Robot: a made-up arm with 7 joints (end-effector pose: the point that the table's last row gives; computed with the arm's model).
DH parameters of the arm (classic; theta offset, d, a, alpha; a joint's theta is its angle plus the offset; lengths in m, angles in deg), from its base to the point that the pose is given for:
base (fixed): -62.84 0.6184 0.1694 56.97
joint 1: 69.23 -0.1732 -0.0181 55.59
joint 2: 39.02 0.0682 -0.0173 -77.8
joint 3: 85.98 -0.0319 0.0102 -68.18
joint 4: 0 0.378 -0.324 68.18
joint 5: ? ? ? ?
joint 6: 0 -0.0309 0.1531 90
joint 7: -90 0.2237 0.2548 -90
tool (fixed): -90 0.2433 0 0
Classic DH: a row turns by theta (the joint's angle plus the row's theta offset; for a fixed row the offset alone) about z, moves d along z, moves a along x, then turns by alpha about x.
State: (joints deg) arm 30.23 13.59 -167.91 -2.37 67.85 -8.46 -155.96
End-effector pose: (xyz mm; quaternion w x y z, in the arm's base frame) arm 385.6 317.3 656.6 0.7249 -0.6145 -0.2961 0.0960
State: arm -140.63 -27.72 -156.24 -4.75 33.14 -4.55 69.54
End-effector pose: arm 332.9 460.1 411.8 0.8187 -0.1132 0.4359 0.3564
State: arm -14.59 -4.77 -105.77 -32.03 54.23 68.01 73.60
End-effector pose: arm -57.7 -246.6 458.2 0.1642 0.6613 -0.7300 0.0540
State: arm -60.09 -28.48 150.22 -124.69 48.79 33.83 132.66
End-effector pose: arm 99.5 208.3 256.2 0.1068 -0.4904 -0.8648 -0.0140
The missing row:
joint 5: -89.66 -0.2887 0.2755 90
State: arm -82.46 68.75 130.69 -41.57 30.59 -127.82 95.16
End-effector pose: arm 24.6 -756.2 866.8 0.0712 0.3539 -0.0353 0.9319
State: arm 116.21 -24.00 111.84 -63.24 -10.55 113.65 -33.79
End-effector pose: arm 126.6 -46.1 482.4 0.0411 0.5743 0.2318 -0.7840
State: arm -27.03 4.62 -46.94 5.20 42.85 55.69 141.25
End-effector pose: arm 257.0 -479.8 395.1 0.2138 0.8727 -0.3356 0.2829
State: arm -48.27 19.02 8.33 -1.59 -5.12 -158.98 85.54
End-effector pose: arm 52.0 -372.6 -226.7 0.0724 -0.3093 -0.7980 0.5120
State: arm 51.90 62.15 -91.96 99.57 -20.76 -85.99 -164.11
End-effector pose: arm 277.0 -512.2 125.0 0.3235 -0.7300 -0.0958 0.5944
